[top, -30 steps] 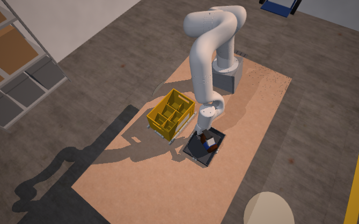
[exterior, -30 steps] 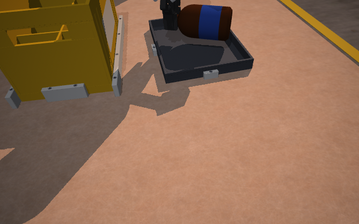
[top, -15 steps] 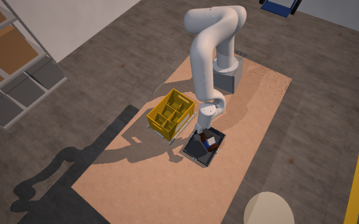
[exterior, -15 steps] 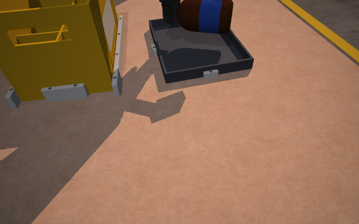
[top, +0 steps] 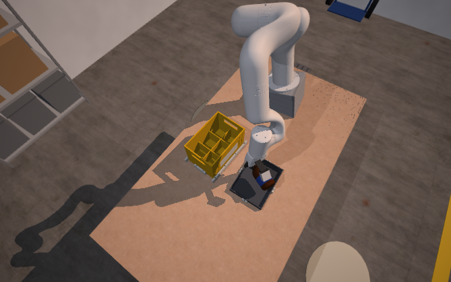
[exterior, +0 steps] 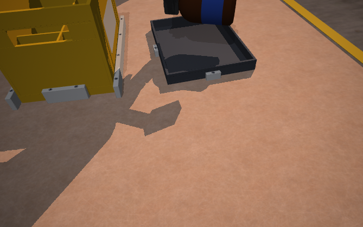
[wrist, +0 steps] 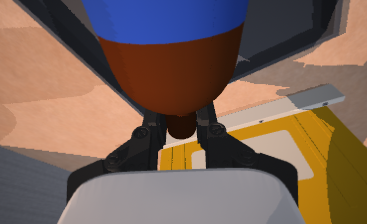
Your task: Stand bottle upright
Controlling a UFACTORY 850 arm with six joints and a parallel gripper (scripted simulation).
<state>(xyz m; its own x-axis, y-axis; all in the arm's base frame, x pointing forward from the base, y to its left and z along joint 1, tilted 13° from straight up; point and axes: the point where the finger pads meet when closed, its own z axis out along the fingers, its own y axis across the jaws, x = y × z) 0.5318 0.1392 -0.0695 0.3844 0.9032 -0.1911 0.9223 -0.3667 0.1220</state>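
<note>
Now: the brown bottle 2 cm ahead of my hand and 5 cm to the left of it. Round my hand: dark tray 3 cm ahead, 5 cm to the left, 9 cm below; yellow crate 2 cm ahead, 23 cm to the right, 2 cm below.
</note>
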